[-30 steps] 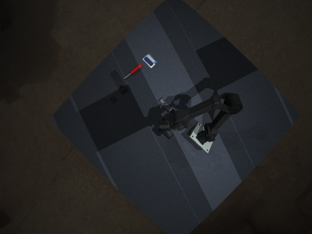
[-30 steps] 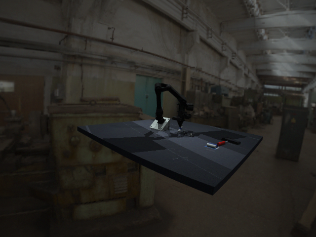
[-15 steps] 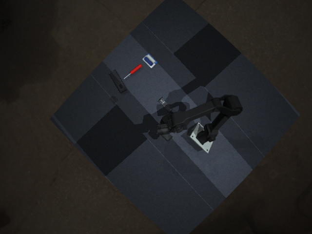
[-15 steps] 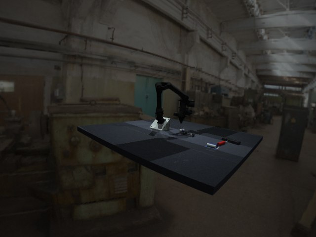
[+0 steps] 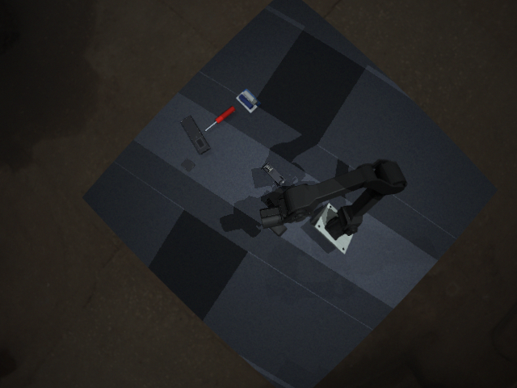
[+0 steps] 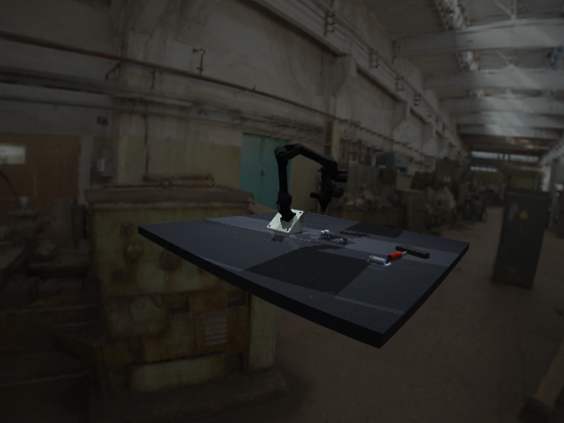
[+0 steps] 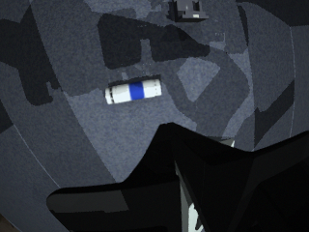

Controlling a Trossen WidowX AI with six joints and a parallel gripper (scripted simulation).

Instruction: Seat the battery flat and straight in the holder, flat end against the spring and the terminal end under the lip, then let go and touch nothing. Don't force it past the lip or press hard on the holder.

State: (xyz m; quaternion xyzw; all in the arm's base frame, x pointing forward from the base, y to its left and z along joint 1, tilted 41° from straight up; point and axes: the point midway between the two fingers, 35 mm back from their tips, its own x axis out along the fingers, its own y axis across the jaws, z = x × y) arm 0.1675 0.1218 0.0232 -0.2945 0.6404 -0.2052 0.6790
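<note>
Right now the battery is 20 mm to the left of my gripper tip and 110 mm below it. Round my gripper tip: white box: 440 mm ahead, 170 mm to the right, 110 mm below; then red-handled screwdriver: 450 mm ahead, 20 mm to the right, 110 mm below; then dark square: 400 mm ahead, 190 mm to the left, 120 mm below.
</note>
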